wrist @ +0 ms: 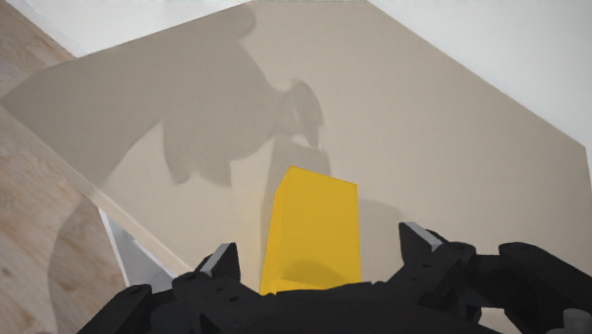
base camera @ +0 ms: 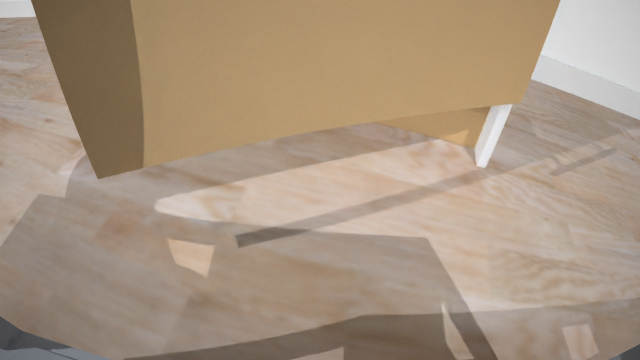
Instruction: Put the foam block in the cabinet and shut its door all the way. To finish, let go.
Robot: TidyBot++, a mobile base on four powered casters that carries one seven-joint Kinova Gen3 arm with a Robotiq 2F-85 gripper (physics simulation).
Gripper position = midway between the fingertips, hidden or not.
Observation:
I see my gripper (wrist: 318,250), a yellow foam block (wrist: 313,242) and a cabinet (base camera: 142,90).
The cabinet also shows in the wrist view (wrist: 181,138). The base camera view does not show the yellow foam block: it is out of frame.

